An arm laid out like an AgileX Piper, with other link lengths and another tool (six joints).
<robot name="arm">
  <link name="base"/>
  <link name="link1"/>
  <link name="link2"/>
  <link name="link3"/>
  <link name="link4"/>
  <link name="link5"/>
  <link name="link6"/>
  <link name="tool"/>
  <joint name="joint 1" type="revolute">
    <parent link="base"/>
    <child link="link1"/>
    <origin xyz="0 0 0.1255" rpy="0 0 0"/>
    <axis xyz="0 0 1"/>
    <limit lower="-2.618" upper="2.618"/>
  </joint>
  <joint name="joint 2" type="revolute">
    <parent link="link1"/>
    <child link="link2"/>
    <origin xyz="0 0 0" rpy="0 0 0"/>
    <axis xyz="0 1 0"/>
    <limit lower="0" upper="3.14"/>
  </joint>
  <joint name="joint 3" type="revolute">
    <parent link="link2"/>
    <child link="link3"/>
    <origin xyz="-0.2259 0 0.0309" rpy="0 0 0"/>
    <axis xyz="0 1 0"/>
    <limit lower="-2.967" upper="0"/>
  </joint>
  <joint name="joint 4" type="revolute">
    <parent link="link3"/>
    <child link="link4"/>
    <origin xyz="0.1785 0 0.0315" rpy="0 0 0"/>
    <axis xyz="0.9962 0 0.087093"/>
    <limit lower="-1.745" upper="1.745"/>
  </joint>
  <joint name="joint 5" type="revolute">
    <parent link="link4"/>
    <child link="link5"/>
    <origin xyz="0 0 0" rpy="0 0 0"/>
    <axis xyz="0 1 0"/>
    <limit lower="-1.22" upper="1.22"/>
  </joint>
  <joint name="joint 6" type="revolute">
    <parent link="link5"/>
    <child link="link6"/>
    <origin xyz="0.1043 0 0.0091" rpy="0 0 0"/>
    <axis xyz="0.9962 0 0.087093"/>
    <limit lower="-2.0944" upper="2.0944"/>
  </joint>
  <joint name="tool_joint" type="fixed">
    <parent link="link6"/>
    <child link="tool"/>
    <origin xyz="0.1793 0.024 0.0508" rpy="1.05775 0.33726 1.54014"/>
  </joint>
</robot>
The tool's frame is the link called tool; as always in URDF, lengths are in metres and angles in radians.
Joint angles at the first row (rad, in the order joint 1, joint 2, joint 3, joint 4, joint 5, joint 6):
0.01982, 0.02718, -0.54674, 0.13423, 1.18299, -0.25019
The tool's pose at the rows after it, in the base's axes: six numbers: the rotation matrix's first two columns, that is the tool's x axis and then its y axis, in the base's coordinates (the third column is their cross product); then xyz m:
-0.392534 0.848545 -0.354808 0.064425 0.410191 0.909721 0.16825 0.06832 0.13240
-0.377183 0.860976 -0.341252 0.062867 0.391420 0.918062 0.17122 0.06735 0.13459
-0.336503 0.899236 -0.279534 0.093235 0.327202 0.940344 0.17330 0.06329 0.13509
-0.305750 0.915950 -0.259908 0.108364 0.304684 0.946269 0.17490 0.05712 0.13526
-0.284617 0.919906 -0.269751 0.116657 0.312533 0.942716 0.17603 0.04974 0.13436
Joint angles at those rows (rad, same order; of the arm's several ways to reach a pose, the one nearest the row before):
0.01981, 0.02718, -0.48336, 0.13314, 1.15633, -0.24580
0.01978, 0.02717, -0.47533, 0.13317, 1.13695, -0.22377
0.01985, 0.02719, -0.47139, 0.12744, 1.13468, -0.13861
0.01980, 0.02716, -0.47140, 0.10808, 1.13380, -0.09372
0.01983, 0.02716, -0.47141, 0.07987, 1.13381, -0.07760

